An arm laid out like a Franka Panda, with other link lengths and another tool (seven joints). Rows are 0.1 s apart.
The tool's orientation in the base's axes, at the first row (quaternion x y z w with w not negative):
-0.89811 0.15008 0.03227 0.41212
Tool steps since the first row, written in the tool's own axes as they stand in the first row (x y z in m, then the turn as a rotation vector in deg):
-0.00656 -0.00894 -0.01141 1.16 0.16 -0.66
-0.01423 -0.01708 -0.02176 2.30 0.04 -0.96
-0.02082 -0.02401 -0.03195 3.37 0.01 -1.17
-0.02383 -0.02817 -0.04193 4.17 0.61 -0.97
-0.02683 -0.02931 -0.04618 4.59 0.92 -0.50
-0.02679 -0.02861 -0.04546 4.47 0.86 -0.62
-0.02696 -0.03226 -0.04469 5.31 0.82 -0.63
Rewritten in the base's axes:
-0.00435 -0.00146 0.01523 1.01 -0.88 0.11
-0.00993 -0.00235 0.02939 2.12 -1.30 0.18
-0.01483 -0.00413 0.04235 3.13 -1.70 0.15
-0.01712 -0.00832 0.05251 3.73 -2.12 -0.56
-0.01992 -0.01008 0.05668 4.07 -2.06 -1.18
-0.02004 -0.00998 0.05569 3.96 -2.08 -1.03
-0.01907 -0.00712 0.05788 4.78 -2.27 -1.15

